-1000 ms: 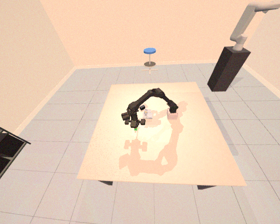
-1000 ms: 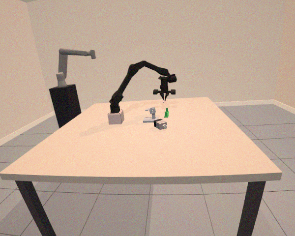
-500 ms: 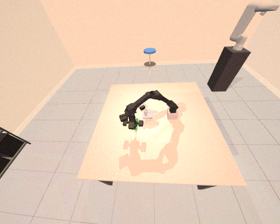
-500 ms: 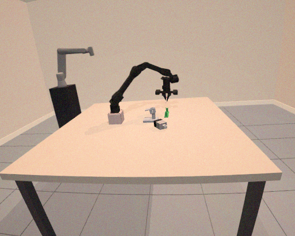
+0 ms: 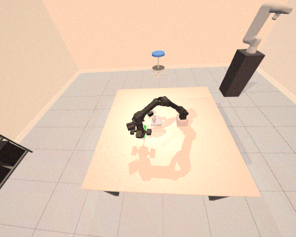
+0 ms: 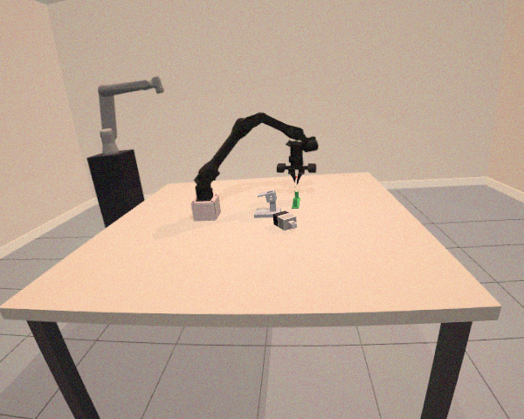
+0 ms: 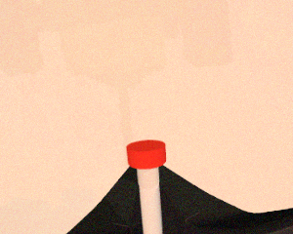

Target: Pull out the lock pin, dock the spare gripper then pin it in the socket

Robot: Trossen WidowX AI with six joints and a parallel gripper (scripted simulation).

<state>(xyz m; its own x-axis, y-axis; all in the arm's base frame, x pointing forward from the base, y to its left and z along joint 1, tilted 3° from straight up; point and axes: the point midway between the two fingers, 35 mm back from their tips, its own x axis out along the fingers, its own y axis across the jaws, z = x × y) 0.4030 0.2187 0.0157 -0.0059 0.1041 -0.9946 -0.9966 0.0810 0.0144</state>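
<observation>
Now: gripper tip 100 mm to the left of the green cradle, 40 mm above it and 10 mm past it. Round my gripper tip: mount: 230 mm to the right, 120 mm behind, 10 mm below; then spare gripper: 370 mm to the right, 50 mm behind, 40 mm below.
</observation>
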